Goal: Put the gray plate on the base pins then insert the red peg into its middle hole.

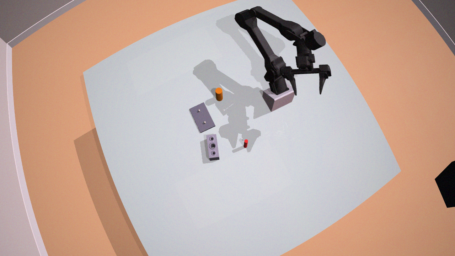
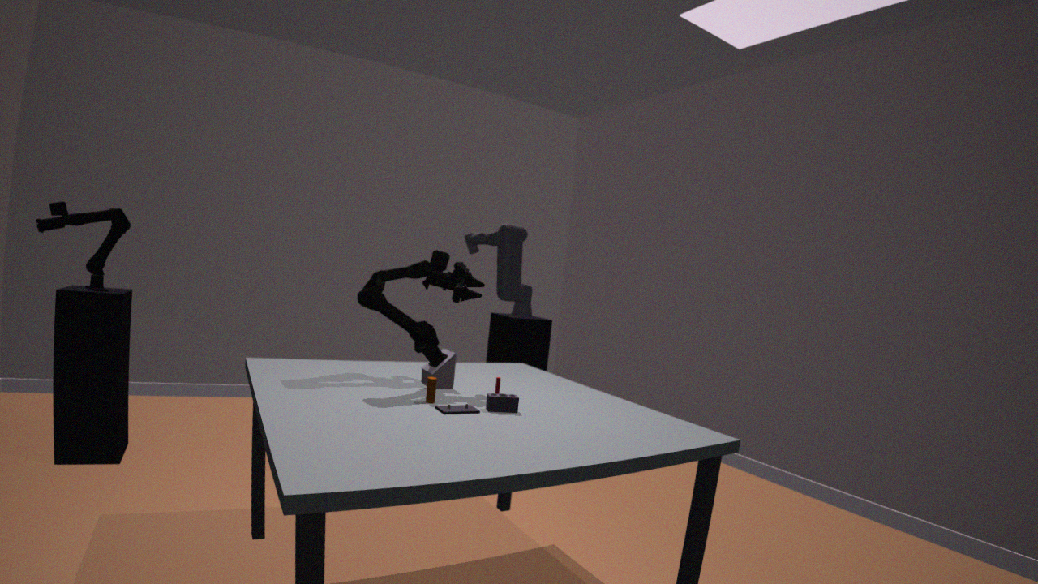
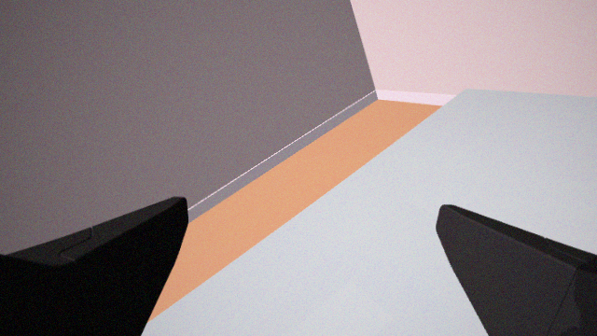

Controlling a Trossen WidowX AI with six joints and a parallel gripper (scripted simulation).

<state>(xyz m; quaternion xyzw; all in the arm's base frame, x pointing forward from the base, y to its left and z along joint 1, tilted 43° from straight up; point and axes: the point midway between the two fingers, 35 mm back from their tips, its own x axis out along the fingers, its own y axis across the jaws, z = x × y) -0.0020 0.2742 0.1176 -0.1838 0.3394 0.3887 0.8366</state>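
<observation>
My gripper tip is now 340 mm short of the gray plate, 320 mm above it and 70 mm to the left of it. Also, from my gripper tip: base: 350 mm below, 320 mm ahead, 220 mm to the right; orange cylinder: 320 mm below, 260 mm to the right, 220 mm ahead; red peg: 320 mm below, 220 mm ahead, 20 mm to the right.
</observation>
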